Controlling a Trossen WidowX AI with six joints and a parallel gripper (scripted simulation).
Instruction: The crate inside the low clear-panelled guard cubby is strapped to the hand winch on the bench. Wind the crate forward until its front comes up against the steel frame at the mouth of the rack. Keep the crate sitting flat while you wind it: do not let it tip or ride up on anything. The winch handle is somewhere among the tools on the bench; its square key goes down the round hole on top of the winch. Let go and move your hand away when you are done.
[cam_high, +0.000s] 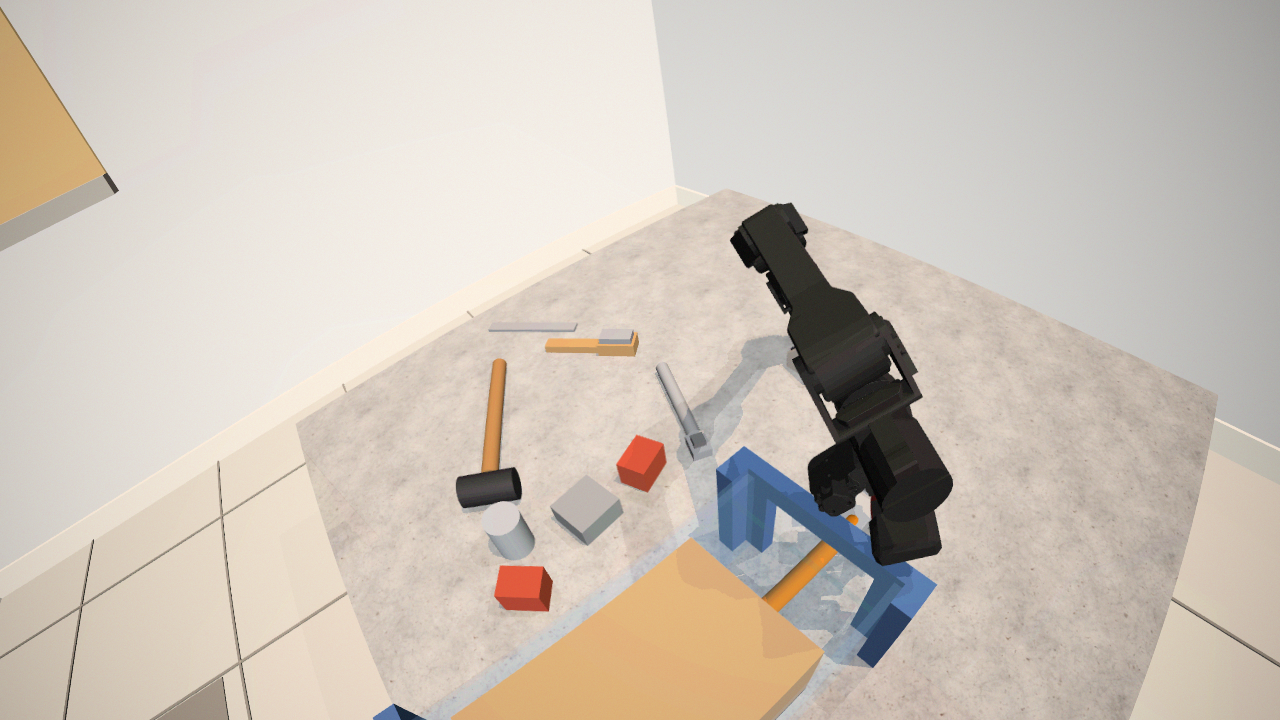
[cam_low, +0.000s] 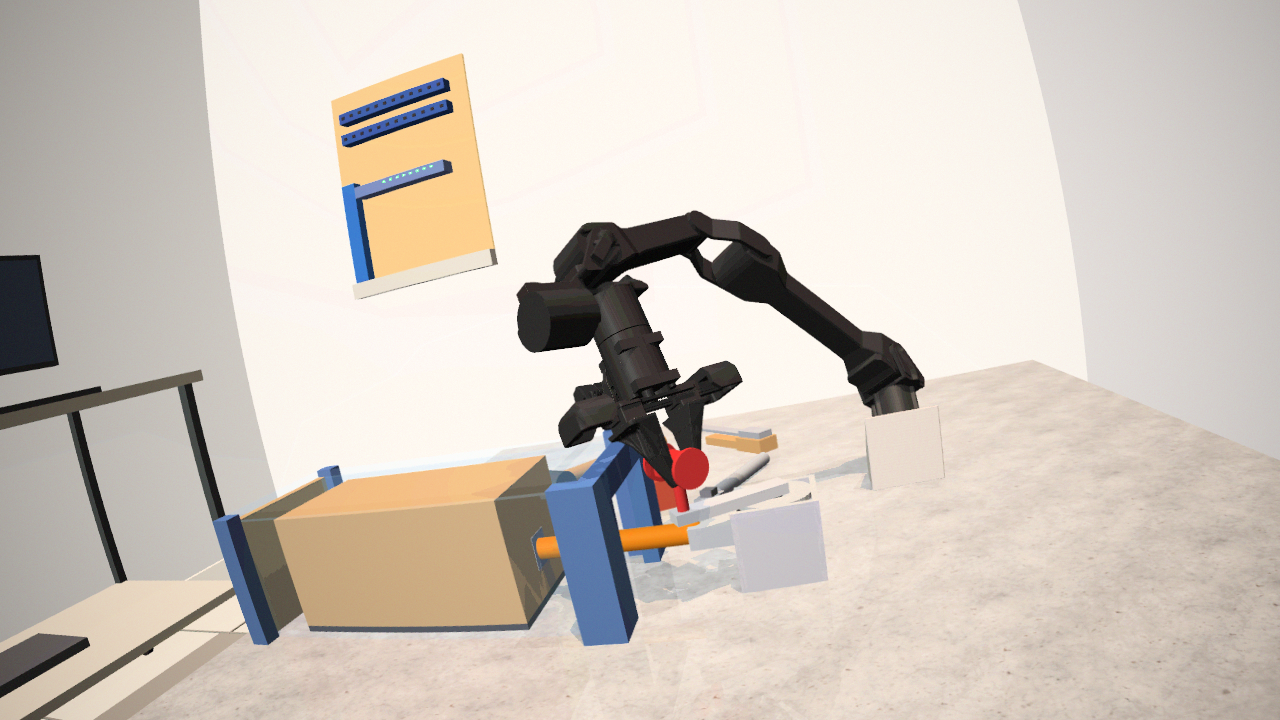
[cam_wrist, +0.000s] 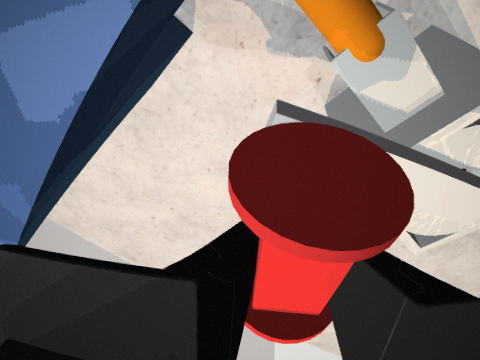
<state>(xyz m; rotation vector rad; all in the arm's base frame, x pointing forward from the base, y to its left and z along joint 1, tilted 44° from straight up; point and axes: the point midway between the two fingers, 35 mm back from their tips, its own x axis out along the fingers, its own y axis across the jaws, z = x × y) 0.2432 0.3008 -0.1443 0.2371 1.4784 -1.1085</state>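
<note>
The blue steel frame lies 90 mm ahead of my gripper tip, 50 mm to the right of it and 30 mm below it. Also, from my gripper tip: red knob: 10 mm ahead, 10 mm to the right; grey winch: 90 mm behind, 70 mm to the right, 100 mm below; crank handle: 20 mm behind, 30 mm to the right, 30 mm below.
</note>
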